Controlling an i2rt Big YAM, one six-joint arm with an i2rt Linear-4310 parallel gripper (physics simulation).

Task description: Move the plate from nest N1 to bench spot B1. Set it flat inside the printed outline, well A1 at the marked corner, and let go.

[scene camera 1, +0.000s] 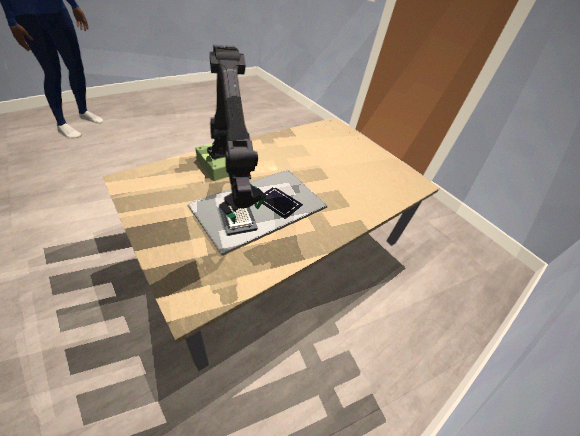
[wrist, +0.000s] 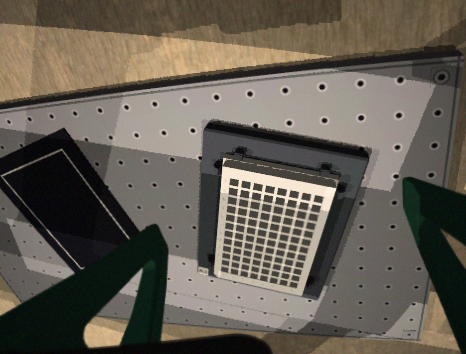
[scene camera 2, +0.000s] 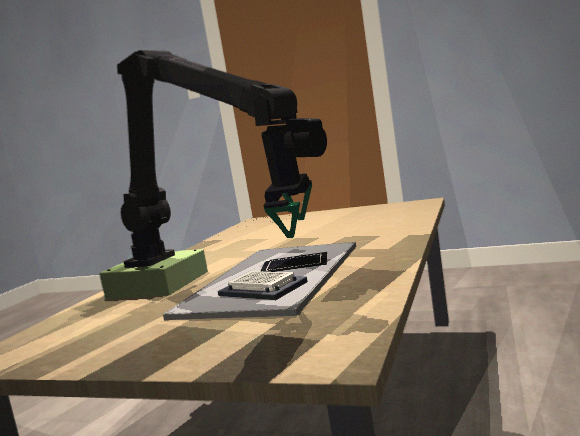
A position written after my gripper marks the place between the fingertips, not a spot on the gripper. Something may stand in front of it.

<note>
My gripper (scene camera 2: 296, 228) is open and holds nothing. Also in view: a well plate (scene camera 2: 254, 280). I also see a mat (wrist: 52, 188).
The well plate also shows in the wrist view (wrist: 271, 217). My gripper shows as well in the wrist view (wrist: 277, 215).
</note>
